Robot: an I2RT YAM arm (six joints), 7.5 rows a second.
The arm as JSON. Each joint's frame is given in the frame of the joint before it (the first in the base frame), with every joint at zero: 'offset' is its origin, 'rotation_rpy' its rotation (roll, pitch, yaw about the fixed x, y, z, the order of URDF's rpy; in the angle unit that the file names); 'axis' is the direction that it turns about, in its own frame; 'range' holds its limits. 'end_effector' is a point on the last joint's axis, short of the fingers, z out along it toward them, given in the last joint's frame.
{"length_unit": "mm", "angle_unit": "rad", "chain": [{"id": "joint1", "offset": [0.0, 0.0, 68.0], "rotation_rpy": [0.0, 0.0, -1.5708], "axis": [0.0, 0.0, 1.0], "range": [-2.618, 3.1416]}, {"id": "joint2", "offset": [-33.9, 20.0, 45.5], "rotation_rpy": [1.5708, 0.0, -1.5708], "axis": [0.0, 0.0, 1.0], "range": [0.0, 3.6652]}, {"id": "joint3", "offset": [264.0, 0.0, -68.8], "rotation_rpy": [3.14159, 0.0, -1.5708], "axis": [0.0, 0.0, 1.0], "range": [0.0, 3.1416]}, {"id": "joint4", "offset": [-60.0, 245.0, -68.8], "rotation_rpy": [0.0, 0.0, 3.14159], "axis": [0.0, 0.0, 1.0], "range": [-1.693, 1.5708]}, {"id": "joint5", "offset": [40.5, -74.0, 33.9], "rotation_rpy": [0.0, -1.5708, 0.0], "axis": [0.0, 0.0, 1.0], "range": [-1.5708, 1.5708]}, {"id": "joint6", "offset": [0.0, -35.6, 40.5], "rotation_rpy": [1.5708, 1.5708, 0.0], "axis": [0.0, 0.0, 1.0], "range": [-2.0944, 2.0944]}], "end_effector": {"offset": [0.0, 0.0, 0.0], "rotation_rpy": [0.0, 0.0, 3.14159]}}
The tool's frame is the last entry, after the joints.
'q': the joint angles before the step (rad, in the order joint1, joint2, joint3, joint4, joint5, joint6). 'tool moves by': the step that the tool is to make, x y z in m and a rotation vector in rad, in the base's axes. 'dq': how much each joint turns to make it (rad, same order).
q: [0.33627 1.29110 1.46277 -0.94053 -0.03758 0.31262]
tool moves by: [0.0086 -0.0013 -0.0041 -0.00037 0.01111 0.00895]
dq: [-0.01827 0.02544 0.00390 0.01009 -0.02171 -0.01676]
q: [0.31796 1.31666 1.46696 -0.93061 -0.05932 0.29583]
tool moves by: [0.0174 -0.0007 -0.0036 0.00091 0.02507 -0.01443]
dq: [-0.02326 0.06226 0.03906 -0.00046 -0.01220 -0.00037]
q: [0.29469 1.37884 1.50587 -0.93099 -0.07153 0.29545]
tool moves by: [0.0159 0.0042 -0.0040 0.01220 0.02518 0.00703]
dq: [-0.00461 0.06202 0.04023 0.00156 -0.02176 0.00456]
